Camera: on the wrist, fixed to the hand. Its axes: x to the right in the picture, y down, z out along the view.
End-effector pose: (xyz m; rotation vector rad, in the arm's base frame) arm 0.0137 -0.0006 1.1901 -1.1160 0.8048 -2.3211
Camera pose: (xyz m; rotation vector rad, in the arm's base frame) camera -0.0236 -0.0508 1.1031 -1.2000 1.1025 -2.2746
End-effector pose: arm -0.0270 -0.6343 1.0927 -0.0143 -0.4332 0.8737
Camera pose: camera -0.0692 -0.5636 1.0241 -0.2334 -0.5256 0.8208
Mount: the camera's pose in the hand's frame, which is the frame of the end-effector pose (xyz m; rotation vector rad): 0.0041 0.0898 -0.0584 -0.2339 0.0084 0.0020
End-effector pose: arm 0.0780 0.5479 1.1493 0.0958 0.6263 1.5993
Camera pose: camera -0.0276 0.5326 1.1386 -0.0837 0.4418 1.6642
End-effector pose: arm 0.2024 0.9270 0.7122 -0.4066 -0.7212 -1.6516
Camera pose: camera 0.2959 0.8785 0.6922 -0.5657 -0.5221 -1.7409
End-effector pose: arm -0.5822 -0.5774 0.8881 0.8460 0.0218 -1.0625
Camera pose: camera -0.4892 -0.5254 0.8997 0.6387 0.1496 -1.0319
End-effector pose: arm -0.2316 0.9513 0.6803 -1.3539 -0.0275 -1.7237
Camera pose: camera -0.2173 0.8662 0.6167 -1.5143 0.1854 -1.7728
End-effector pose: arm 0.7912 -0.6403 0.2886 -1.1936 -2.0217 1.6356
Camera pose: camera 0.8651 -0.5962 0.2247 -1.2752 -2.2557 1.4216
